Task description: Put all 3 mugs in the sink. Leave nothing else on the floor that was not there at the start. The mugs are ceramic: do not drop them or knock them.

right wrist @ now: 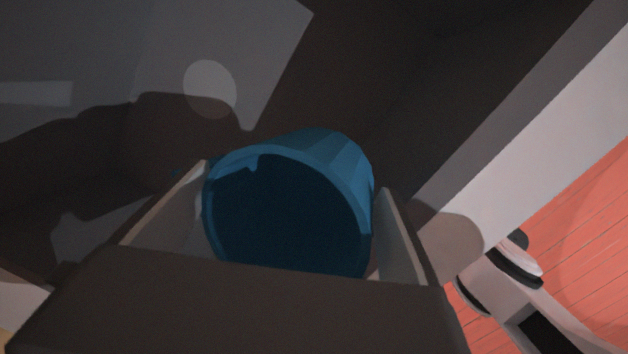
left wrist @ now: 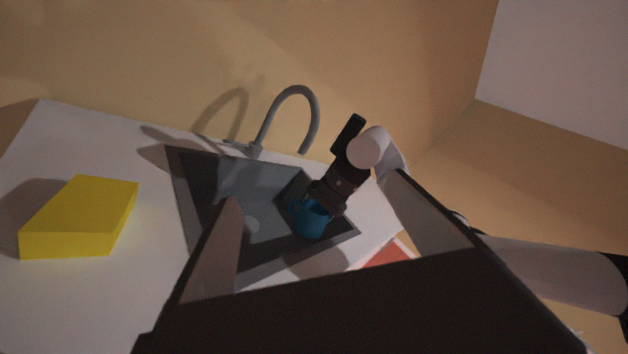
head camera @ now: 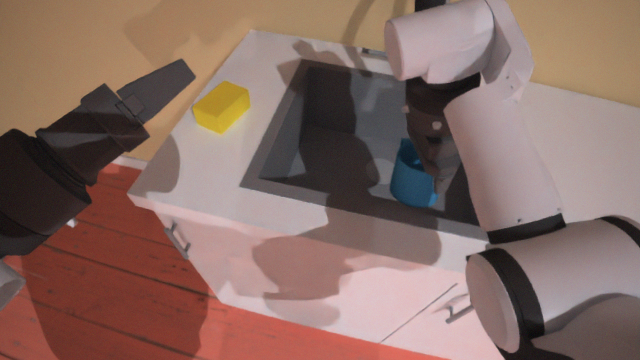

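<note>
A blue mug [head camera: 412,185] [left wrist: 309,224] [right wrist: 345,155] is upright between the fingers of my right gripper [head camera: 434,172] [left wrist: 315,211] [right wrist: 294,186], which is shut on it. The mug is low at the right part of the grey sink [head camera: 300,193] [left wrist: 262,180] [right wrist: 527,100], near the front rim; whether its base touches the sink floor I cannot tell. My left gripper [head camera: 187,71] is open and empty, out past the counter's left end in the head view. The other two mugs do not show.
A yellow block [head camera: 221,107] [left wrist: 80,215] lies on the white counter [head camera: 200,172] left of the sink. A curved grey faucet [left wrist: 315,115] rises behind the sink. Cabinet handles [head camera: 177,240] stick out below the counter. The red floor [head camera: 100,265] [right wrist: 590,240] surrounds the cabinet.
</note>
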